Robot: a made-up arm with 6 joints. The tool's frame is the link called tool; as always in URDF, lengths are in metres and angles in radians.
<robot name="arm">
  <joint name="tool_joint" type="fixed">
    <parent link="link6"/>
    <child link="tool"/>
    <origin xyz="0 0 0" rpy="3.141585 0 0"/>
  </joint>
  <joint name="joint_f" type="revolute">
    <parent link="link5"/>
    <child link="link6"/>
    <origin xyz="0.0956 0 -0.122"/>
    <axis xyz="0 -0.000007 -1"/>
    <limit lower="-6.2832" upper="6.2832" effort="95" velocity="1"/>
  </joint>
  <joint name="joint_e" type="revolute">
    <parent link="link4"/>
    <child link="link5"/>
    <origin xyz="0 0 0"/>
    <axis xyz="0 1 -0.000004"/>
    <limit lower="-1.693" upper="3.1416" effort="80" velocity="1.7"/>
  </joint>
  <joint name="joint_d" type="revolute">
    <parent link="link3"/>
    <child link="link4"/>
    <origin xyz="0.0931 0 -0.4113"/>
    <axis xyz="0 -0.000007 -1"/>
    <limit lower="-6.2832" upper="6.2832" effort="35" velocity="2"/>
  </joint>
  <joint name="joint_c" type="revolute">
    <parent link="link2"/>
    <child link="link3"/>
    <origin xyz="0.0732 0 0.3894"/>
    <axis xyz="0 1 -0.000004"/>
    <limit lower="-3.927" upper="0.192" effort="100" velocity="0.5"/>
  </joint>
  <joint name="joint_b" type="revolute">
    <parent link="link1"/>
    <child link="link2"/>
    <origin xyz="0 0 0"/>
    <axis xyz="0 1 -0.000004"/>
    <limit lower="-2.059" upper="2.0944" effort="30" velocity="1.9"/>
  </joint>
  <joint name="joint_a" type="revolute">
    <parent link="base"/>
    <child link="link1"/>
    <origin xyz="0 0 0.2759"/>
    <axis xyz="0 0 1"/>
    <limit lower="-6.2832" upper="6.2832" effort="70" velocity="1.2"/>
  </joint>
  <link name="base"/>
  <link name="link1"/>
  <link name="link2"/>
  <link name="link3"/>
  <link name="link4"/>
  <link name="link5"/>
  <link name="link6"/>
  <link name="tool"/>
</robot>
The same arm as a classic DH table. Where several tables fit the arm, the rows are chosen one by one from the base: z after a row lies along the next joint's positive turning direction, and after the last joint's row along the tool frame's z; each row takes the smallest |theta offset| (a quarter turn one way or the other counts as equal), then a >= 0, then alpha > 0; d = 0 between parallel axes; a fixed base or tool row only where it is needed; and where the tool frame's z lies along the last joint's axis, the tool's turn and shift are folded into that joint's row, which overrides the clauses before.
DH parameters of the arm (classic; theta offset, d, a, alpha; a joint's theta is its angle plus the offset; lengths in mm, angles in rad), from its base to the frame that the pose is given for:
joint_a: 0 275.9 0 -1.5708
joint_b: -1.385 0 396.2 0
joint_c: 1.385 0 93.1 -1.5708
joint_d: 0 411.3 0 1.5708
joint_e: 0 0 95.6 -1.5708
joint_f: 0 122 0 0
Joint limits (rad, base to tool): -6.2832..6.2832 -2.059..2.0944 -3.927..0.192 -6.2832..6.2832 -1.693..3.1416 -6.2832..6.2832

